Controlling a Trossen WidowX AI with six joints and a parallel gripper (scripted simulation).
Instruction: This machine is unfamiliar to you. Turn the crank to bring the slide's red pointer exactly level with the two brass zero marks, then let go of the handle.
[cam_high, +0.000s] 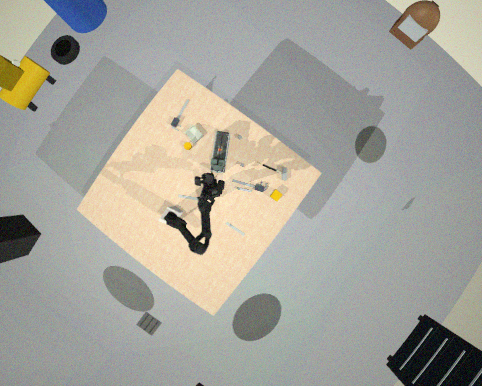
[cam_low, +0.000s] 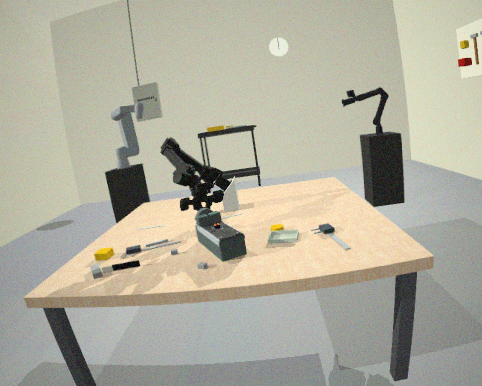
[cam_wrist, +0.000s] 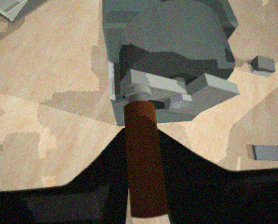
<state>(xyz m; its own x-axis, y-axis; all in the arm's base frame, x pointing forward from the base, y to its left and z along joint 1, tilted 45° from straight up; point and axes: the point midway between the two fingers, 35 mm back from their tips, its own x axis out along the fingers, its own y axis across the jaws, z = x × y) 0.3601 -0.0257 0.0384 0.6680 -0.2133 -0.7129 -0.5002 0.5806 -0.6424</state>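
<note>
Now: gripper tip 160 mm short of the red pointer, 60 mm to the right of it and 10 mm below it. From my gripper tip the other things lie so: crank: 10 mm to the right, 20 mm above; brown crank handle: 20 mm behind, 10 mm to the right, 30 mm above; yellow disc: 40 mm ahead, 270 mm to the left, 70 mm below.
</note>
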